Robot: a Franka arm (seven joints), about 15 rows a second.
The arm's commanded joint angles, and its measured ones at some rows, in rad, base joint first. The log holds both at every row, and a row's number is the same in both.
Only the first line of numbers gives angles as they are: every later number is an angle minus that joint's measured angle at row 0.
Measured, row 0: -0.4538, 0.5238, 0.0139, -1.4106, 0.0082, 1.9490, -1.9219
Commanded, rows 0 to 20: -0.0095, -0.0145, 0.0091, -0.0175, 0.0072, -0.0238, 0.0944; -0.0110, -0.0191, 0.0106, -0.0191, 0.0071, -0.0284, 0.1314; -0.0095, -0.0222, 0.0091, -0.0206, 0.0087, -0.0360, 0.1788; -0.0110, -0.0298, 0.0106, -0.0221, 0.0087, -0.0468, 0.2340; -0.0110, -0.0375, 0.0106, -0.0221, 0.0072, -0.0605, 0.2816; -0.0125, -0.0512, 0.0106, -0.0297, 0.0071, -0.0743, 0.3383; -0.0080, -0.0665, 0.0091, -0.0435, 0.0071, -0.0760, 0.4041; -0.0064, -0.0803, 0.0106, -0.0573, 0.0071, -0.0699, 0.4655; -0.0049, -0.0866, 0.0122, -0.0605, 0.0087, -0.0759, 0.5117; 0.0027, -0.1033, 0.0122, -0.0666, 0.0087, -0.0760, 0.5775; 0.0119, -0.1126, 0.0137, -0.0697, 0.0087, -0.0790, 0.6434; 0.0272, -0.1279, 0.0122, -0.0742, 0.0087, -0.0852, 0.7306; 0.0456, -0.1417, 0.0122, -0.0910, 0.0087, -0.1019, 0.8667; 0.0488, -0.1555, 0.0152, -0.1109, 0.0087, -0.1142, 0.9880; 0.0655, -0.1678, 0.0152, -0.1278, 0.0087, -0.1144, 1.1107; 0.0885, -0.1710, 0.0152, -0.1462, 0.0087, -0.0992, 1.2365; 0.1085, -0.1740, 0.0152, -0.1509, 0.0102, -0.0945, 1.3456; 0.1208, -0.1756, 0.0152, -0.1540, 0.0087, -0.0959, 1.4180; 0.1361, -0.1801, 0.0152, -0.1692, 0.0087, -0.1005, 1.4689; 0.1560, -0.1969, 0.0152, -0.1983, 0.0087, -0.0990, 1.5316; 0.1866, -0.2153, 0.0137, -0.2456, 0.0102, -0.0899, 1.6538
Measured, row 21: 0.1456, -0.1469, 0.0204, -0.1355, 0.0008, -0.1077, 1.4917
